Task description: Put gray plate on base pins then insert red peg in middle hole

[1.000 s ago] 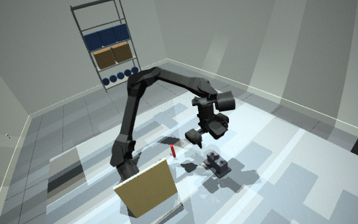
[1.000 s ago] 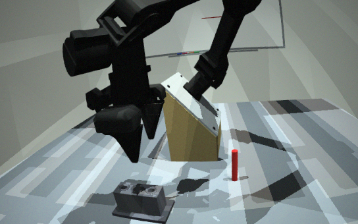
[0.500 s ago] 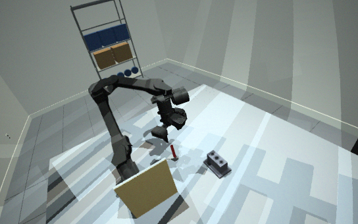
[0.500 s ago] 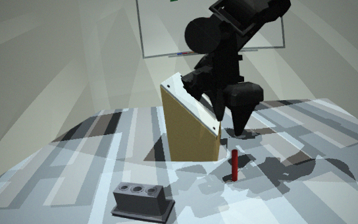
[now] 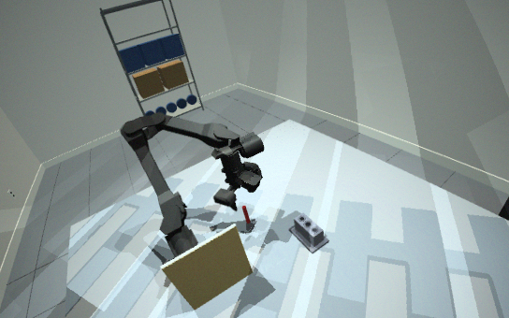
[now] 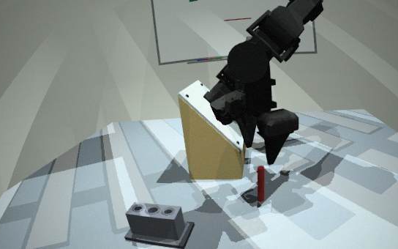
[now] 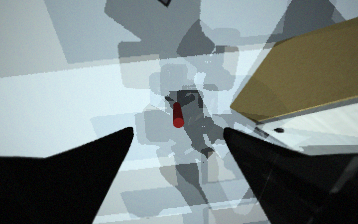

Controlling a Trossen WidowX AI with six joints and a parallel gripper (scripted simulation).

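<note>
The red peg is 70 mm below my gripper tip. The rest, counted from my gripper tip: gray plate: 120 mm ahead, 180 mm to the right, 60 mm below; base: 120 mm ahead, 180 mm to the right, 100 mm below.
</note>
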